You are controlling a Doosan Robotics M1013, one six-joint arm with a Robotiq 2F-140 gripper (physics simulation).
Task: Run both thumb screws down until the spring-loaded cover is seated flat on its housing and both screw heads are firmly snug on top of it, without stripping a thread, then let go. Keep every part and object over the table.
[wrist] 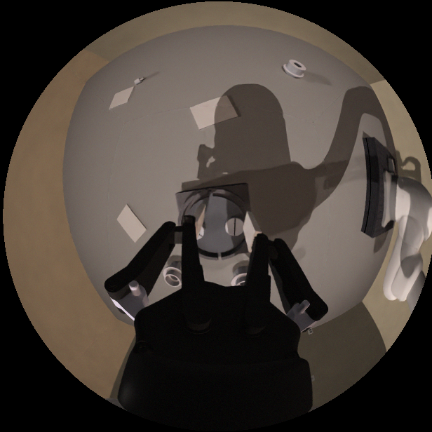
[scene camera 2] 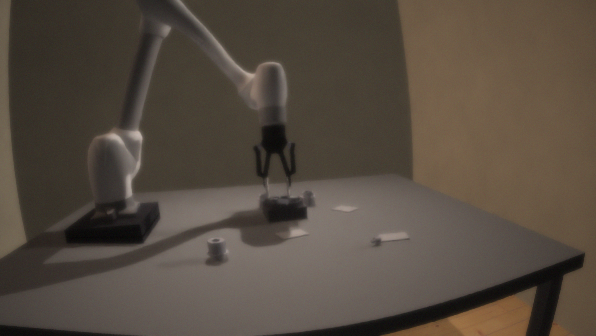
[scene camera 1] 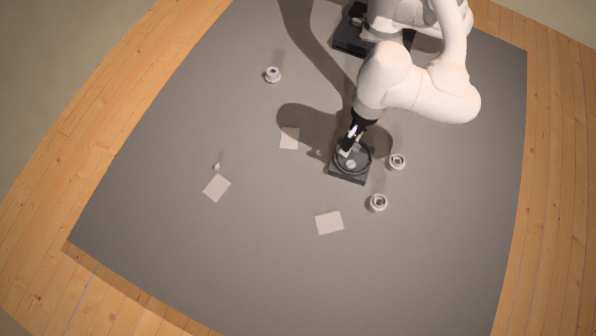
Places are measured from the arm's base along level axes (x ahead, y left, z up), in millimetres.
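Pixels of known places: gripper, between the fingertips: (scene camera 2: 278,197); arm's base, origin of its link: (scene camera 2: 116,213) (scene camera 1: 382,31).
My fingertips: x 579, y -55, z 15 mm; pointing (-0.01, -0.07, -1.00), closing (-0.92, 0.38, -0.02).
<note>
For each thing: its top centre in the pictures, then the offset to it from my fingertips. "spot": a spot on its surface instead.
- dark square housing, centre of its top: (scene camera 1: 353,156) (scene camera 2: 283,199) 21 mm ahead, 20 mm left, 14 mm down
- table with the round grey cover, centre of its top: (scene camera 1: 353,156) 21 mm ahead, 20 mm left, 20 mm down
- pale slotted screw head, a spot on its surface: (scene camera 1: 351,164) spot: 54 mm ahead, 18 mm left, 8 mm down
- small pale piece, centre of its top: (scene camera 2: 375,237) (scene camera 1: 216,164) 136 mm ahead, 398 mm right, 50 mm down
The dark square housing (scene camera 1: 345,175) (scene camera 2: 286,214) (wrist: 240,189) stands on the table with the round grey cover (scene camera 1: 361,158) (wrist: 216,240) inside its black ring. One pale slotted screw head (scene camera 1: 351,164) (wrist: 234,226) shows on the cover. The other screw head (wrist: 201,233) is mostly hidden by the left finger in the wrist view. My gripper (scene camera 1: 351,149) (scene camera 2: 277,192) (wrist: 224,216) points down over the cover, open part way, its fingertips low at the cover. The fingers grip nothing. Whether the cover lies flat and the heads touch it, I cannot tell.
Two pale round collars (scene camera 1: 396,162) (scene camera 1: 378,202) stand close beside the housing; a third (scene camera 1: 272,75) (scene camera 2: 217,248) (wrist: 295,68) is farther off. Flat pale squares (scene camera 1: 289,138) (scene camera 1: 329,222) (scene camera 1: 217,187) and a small pale piece (scene camera 1: 216,166) (scene camera 2: 376,241) lie on the table.
</note>
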